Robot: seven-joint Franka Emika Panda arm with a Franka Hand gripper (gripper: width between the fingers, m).
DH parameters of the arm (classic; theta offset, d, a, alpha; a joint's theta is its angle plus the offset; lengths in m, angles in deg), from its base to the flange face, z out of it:
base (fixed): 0 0 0 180
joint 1: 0 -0.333 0 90
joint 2: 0 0 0 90
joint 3: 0 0.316 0.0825 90
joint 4: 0 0 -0.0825 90
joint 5: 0 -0.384 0 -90
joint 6: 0 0 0.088 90
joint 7: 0 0.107 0 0
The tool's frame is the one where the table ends.
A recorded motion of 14 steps. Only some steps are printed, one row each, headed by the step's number.
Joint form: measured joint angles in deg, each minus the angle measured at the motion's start. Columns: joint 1, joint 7, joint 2, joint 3, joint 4, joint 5, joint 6.
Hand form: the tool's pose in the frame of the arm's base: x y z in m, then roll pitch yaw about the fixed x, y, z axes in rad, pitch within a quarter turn. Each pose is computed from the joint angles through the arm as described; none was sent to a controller.
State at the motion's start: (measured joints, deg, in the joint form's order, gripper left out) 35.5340 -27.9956 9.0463 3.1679 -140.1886 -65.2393 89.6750
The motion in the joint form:
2: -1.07 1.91 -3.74 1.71 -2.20 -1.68 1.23
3: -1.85 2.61 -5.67 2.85 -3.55 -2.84 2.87
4: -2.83 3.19 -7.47 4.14 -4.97 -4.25 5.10
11: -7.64 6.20 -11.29 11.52 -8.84 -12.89 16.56
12: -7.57 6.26 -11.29 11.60 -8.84 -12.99 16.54
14: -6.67 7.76 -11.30 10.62 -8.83 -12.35 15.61
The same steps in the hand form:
2: 0.3954 -0.1123 0.2625 -1.8296 0.5684 -0.3214
3: 0.3960 -0.0993 0.2679 -1.8512 0.5619 -0.3334
4: 0.3965 -0.0851 0.2713 -1.8789 0.5537 -0.3514
11: 0.4054 -0.0173 0.2701 -1.9937 0.5431 -0.4459
12: 0.4055 -0.0172 0.2702 -1.9927 0.5444 -0.4468
14: 0.4035 -0.0284 0.2708 -1.9911 0.5729 -0.4698

